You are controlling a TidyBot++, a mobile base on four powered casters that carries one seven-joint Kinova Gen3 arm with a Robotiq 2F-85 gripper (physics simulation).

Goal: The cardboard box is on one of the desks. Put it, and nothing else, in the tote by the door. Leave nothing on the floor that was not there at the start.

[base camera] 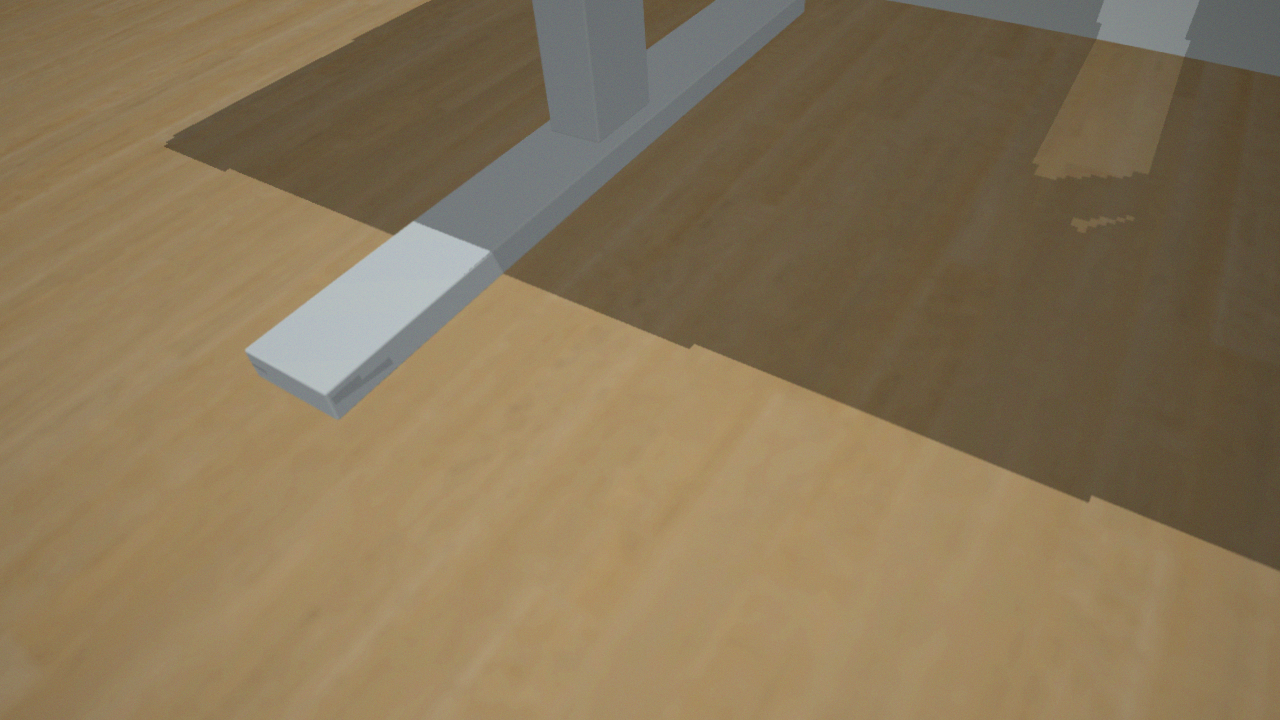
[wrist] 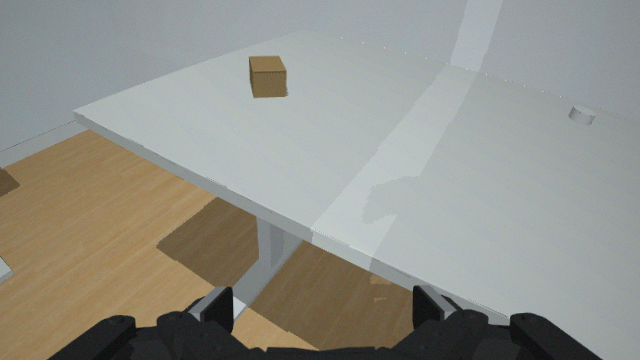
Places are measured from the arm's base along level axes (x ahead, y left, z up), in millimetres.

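Where they show: gripper, fingertip midpoint: (wrist: 322,307).
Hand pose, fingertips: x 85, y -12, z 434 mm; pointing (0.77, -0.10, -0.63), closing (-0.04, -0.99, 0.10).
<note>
After its pixels a point has its place.
The brown cardboard box (wrist: 268,80) {x 565, y 56, z 356 mm} stands upright on the white desk (wrist: 320,145) {x 406, y -34, z 323 mm}, near the desk's far left part in the wrist view. My gripper (wrist: 322,307) {x 85, y -13, z 434 mm} is open, with its two fingers wide apart at the bottom of the wrist view. It is apart from the box, which shows beyond it and a little to the left. The near edge of the desk runs between the fingers and the box. The tote and the door do not show in these views.
A small white round object (wrist: 582,115) {x 569, y -613, z 342 mm} stands on the desk at the right. The desk's grey leg (base camera: 595,71) {x 699, y 68, z -311 mm} (wrist: 270,242) {x 697, y 69, z -231 mm} and its foot bar (base camera: 366,308) {x 498, y 214, z -372 mm} reach out over the wooden floor (base camera: 626,537) {x 337, y 40, z -397 mm}. A pale wall (wrist: 150,30) {x 1717, y 774, z 160 mm} stands behind the desk.
</note>
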